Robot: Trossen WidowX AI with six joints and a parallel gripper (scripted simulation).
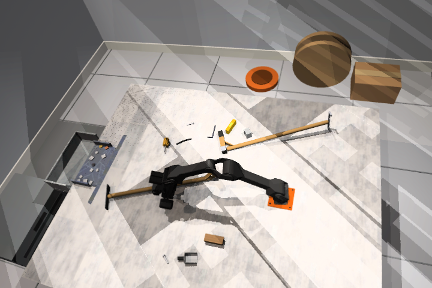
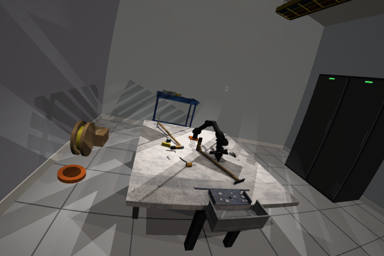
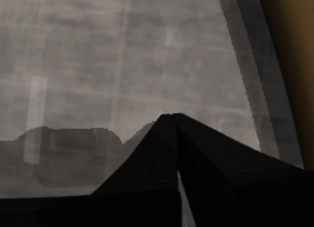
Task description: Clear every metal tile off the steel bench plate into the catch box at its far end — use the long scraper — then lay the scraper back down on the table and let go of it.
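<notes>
My gripper tip is now 30 mm short of the long scraper, 50 mm to the left of it and 50 mm below it. From my gripper tip the other things lie so: wooden block: 270 mm behind, 210 mm to the left; then yellow-handled tool: 70 mm ahead, 330 mm to the right, 10 mm above; then small grey device: 150 mm behind, 300 mm to the left.
</notes>
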